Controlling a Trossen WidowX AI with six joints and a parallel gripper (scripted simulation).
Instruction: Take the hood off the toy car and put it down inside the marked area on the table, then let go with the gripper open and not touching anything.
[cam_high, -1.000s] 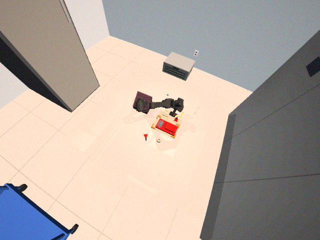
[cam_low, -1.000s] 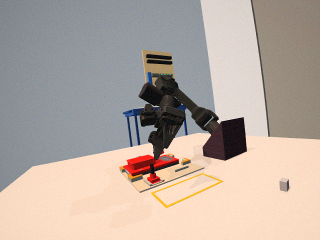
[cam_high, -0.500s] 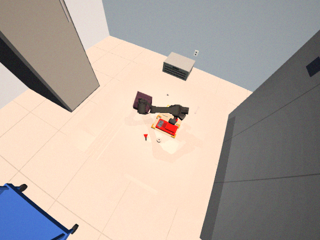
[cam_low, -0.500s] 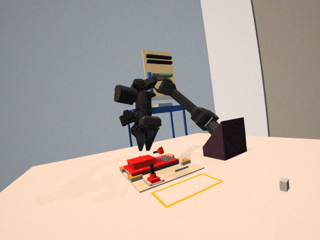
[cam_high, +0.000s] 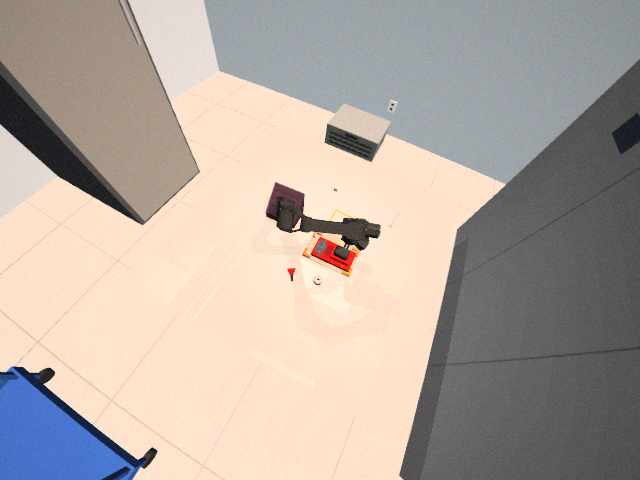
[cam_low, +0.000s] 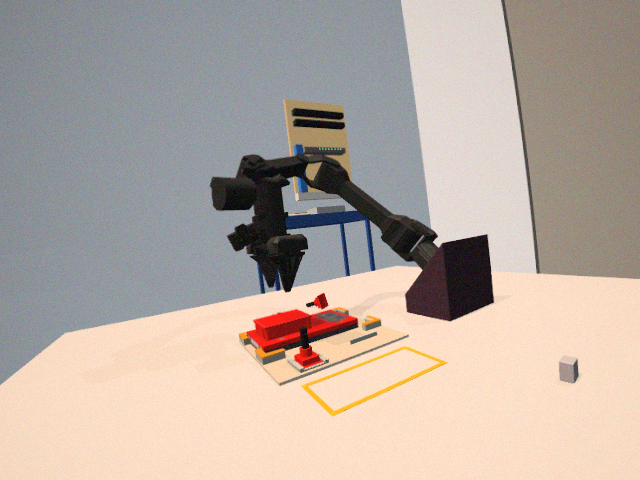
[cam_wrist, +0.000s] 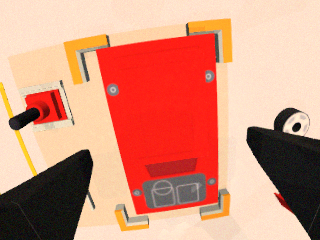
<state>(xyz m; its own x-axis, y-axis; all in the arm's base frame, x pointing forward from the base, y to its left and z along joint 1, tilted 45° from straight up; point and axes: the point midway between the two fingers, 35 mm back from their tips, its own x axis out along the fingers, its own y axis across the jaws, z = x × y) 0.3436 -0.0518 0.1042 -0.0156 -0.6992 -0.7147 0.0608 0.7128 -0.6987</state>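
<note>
My gripper tip is now 70 mm above the red hood.
</note>
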